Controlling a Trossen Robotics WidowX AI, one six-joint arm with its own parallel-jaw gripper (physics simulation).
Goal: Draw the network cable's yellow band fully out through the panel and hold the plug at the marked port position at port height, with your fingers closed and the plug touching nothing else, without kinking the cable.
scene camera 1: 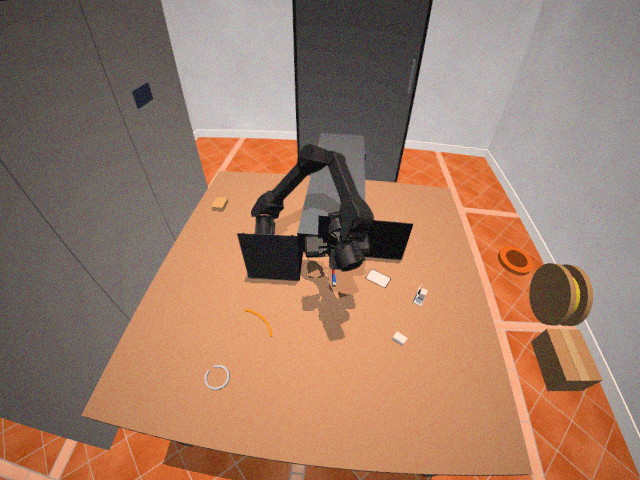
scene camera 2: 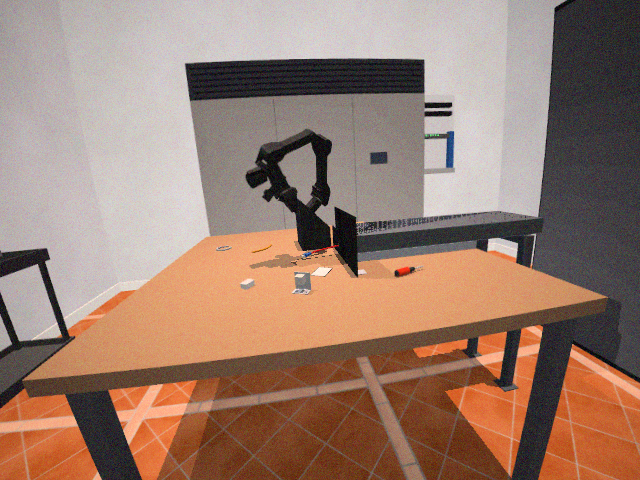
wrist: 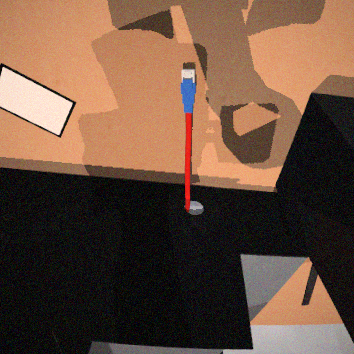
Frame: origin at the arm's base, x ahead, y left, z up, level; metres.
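Seen in the pictures: gripper, fingertip midpoint: (scene camera 2: 294,212) (wrist: 207,215); arm's base, link origin: (scene camera 1: 264,234) (scene camera 2: 309,209).
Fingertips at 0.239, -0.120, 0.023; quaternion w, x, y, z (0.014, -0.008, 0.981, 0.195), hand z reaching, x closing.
Note:
Pixels of each thing's top centre, then the offset from my fingertips to it, as dx, dy, dz. "spot": a spot on its surface instead.
- pale tip, surface spot: (wrist: 188,92) (scene camera 1: 334,278) (scene camera 2: 306,253) spot: +0.007, +0.032, -0.173
- black panel, top centre: (wrist: 53,335) (scene camera 1: 366,219) (scene camera 2: 343,210) +0.125, +0.157, +0.005
- red cable, surface spot: (wrist: 188,155) (scene camera 2: 321,248) spot: +0.009, +0.099, -0.161
- white card, top centre: (wrist: 31,102) (scene camera 2: 321,271) (scene camera 1: 378,278) +0.180, +0.043, -0.195
- metal bracket, top centre: (scene camera 2: 300,273) (scene camera 1: 423,290) +0.314, -0.061, -0.139
- white block, top centre: (scene camera 2: 247,281) (scene camera 1: 400,337) +0.204, -0.214, -0.177
- orange strip, top centre: (scene camera 1: 257,321) -0.264, -0.129, -0.189
- screwdriver, top centre: (scene camera 2: 410,266) +0.327, +0.306, -0.173
The plug, with a blue body and pale tip (scene camera 1: 333,279) (scene camera 2: 307,254) (wrist: 188,92), points away from the black panel (scene camera 1: 390,240) (scene camera 2: 346,241) (wrist: 75,240). The red cable (scene camera 2: 326,250) (wrist: 188,155) runs nearly straight from the panel to the plug and shows no kink. A cast shadow lies apart from the plug in scene camera 2; it appears raised above the table. The yellow band and a port marker cannot be made out. My gripper (scene camera 1: 334,249) (scene camera 2: 295,203) is open, above and back from the plug, holding nothing. Its fingertips are hard to separate from the dark panel and arm.
Another black panel section (scene camera 1: 273,258) stands left in scene camera 1. A white card (scene camera 1: 377,278) (scene camera 2: 321,271) (wrist: 35,100), metal bracket (scene camera 1: 420,296) (scene camera 2: 301,283), white block (scene camera 1: 399,338) (scene camera 2: 247,283), orange strip (scene camera 1: 263,320) and screwdriver (scene camera 2: 404,271) lie on the table.

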